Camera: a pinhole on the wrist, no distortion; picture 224 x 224 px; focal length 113.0 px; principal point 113.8 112.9 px. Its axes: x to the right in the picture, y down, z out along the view. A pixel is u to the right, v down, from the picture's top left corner.
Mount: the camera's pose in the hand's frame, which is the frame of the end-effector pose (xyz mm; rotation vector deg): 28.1 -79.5 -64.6 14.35 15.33 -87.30
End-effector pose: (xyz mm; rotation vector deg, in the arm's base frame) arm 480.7 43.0 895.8 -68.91 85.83 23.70
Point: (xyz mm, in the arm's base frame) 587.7 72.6 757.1
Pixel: 41.0 178.9
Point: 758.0 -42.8 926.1
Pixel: 200.3 121.1
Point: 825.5 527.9 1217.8
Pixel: 97.9 7.2
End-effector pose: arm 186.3 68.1 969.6 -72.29 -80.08 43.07
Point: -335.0 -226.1 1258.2
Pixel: 163.3 49.6
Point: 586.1 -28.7 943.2
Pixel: behind the camera
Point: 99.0 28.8 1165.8
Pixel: 198.5 91.9
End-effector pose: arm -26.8 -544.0 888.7 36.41 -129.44 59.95
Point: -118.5 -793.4 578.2
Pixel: 24.9 77.3
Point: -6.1 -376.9 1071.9
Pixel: behind the camera
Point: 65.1 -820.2 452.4
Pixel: 46.6 25.1
